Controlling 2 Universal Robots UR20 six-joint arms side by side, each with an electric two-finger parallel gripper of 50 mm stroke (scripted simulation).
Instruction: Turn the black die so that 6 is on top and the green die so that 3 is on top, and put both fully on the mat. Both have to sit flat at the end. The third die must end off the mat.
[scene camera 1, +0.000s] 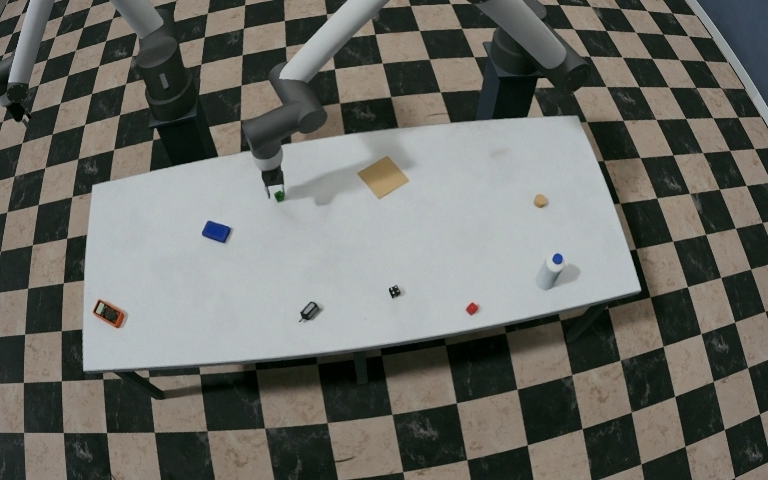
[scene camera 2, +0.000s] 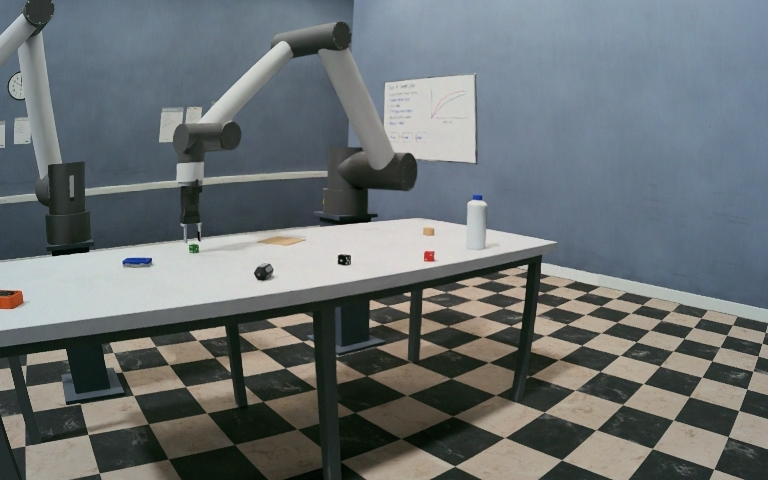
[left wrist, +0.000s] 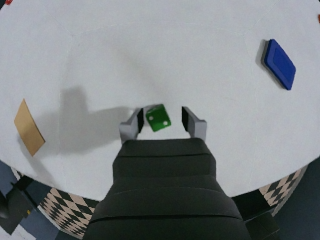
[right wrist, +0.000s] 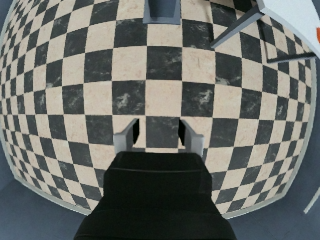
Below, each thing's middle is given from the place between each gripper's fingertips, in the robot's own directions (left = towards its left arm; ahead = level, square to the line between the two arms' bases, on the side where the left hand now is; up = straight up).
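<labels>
There is the white bottle (scene camera 2: 477, 210), which sits 470 mm ahead of my left hand, 910 mm to the left of it and 40 mm above it. The tan mat (scene camera 1: 382, 177) is 40 mm behind that same hand, 400 mm to the left of it and 60 mm below it. As for the blue box (left wrist: 276, 61), I find it 250 mm to the right of my left hand, 100 mm ahead of it and 40 mm below it.
Measured from my right hand, the blue box is 740 mm ahead, 1060 mm to the left and 150 mm below.
</labels>
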